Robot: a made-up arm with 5 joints.
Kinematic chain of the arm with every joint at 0, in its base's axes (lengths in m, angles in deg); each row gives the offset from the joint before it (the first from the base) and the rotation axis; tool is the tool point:
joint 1: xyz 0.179 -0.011 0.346 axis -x
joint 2: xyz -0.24 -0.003 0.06 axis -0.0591 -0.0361 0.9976
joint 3: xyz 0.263 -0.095 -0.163 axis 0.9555 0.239 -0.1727
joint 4: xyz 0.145 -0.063 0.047 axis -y
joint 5: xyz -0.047 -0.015 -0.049 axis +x
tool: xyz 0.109 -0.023 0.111
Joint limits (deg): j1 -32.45..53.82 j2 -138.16..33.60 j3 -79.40..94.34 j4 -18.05..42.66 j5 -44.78..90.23
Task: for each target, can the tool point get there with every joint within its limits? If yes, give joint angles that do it. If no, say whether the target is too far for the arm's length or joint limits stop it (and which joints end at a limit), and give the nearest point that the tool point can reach.
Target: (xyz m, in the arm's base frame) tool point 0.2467 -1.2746 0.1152
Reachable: no: too far | nearest point 0.0795 -0.5802 0.2420 | short by 0.725 m
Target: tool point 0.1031 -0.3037 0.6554
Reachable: yes | joints 46.88 -65.45 -44.59 -9.57 -24.46
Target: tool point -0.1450 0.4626 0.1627
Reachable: no: joint limits stop it (at a limit: joint 2, joint 3, joint 4) | nearest point 0.1976 0.2195 0.2568 | short by 0.430 m
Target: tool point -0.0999 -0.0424 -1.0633
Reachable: no: too far | nearest point -0.0899 -0.1336 -0.2088 | short by 0.859 m
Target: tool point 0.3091 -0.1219 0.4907
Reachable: yes | joints 35.21 -18.42 -37.65 30.96 -17.96
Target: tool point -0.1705 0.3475 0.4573
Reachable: no: joint limits stop it (at a limit: joint 2, joint 3, joint 4) | nearest point 0.1955 0.2217 0.4182 | short by 0.389 m
